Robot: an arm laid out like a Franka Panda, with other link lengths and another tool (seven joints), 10 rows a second.
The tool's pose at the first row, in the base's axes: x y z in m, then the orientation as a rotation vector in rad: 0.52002 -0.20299 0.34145 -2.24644 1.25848 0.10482
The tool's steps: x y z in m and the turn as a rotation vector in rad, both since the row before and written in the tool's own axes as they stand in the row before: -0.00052 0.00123 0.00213 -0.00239 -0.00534 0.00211; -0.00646 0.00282 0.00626 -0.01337 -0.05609 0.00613; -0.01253 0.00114 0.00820 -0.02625 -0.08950 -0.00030; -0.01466 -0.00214 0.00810 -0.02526 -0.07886 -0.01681; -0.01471 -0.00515 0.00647 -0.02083 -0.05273 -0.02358; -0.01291 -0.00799 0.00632 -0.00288 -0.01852 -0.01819
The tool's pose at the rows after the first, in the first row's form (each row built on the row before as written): 0.51915 -0.20202 0.33930 -2.24548 1.25859 0.11310; 0.51447 -0.19507 0.33498 -2.23424 1.23864 0.18603; 0.50773 -0.18188 0.33251 -2.22313 1.19463 0.30048; 0.50173 -0.16613 0.33353 -2.22058 1.13566 0.39478; 0.49731 -0.15047 0.33800 -2.22626 1.08140 0.45454; 0.49559 -0.13498 0.34325 -2.22833 1.05074 0.46832
